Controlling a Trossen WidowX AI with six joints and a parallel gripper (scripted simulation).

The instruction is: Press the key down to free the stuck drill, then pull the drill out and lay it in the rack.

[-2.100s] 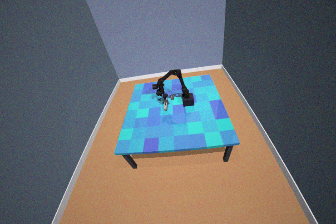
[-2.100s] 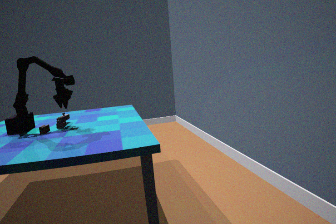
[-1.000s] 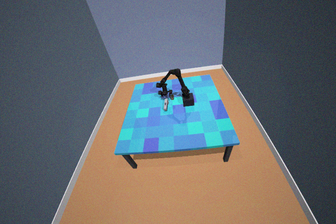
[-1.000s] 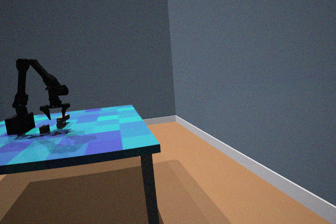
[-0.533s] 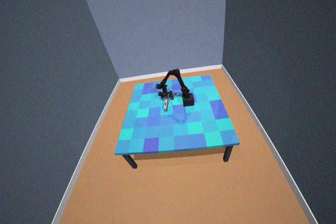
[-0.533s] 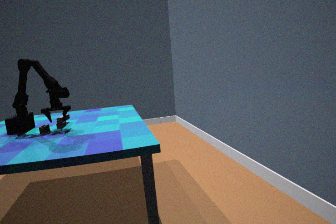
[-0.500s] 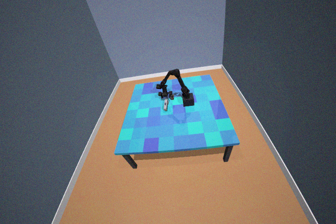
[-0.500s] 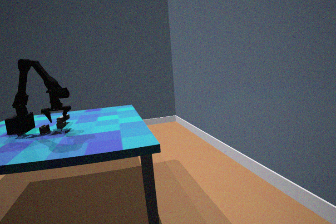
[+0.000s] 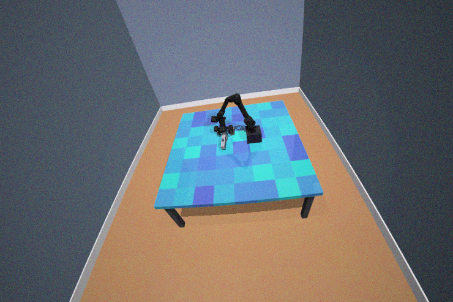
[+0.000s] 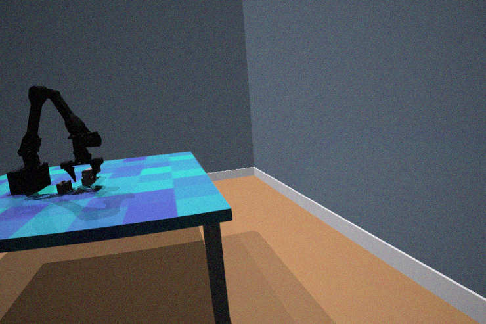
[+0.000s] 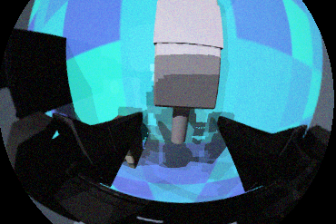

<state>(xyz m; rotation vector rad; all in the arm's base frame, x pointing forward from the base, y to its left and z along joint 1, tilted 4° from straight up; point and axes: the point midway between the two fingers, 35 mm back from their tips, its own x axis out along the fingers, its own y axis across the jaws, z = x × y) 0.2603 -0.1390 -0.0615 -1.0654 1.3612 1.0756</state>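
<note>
Now: the drill shank 1 cm ahead of my gripper tip, 6 cm to the left of it and 2 cm above it. The rest, counted from my gripper tip: dark key 2 cm ahead, 14 cm to the left, 3 cm above; pale grey block 2 cm ahead, 11 cm to the left, 1 cm above; brown rack 9 cm behind, 3 cm to the right, 1 cm below.
</note>
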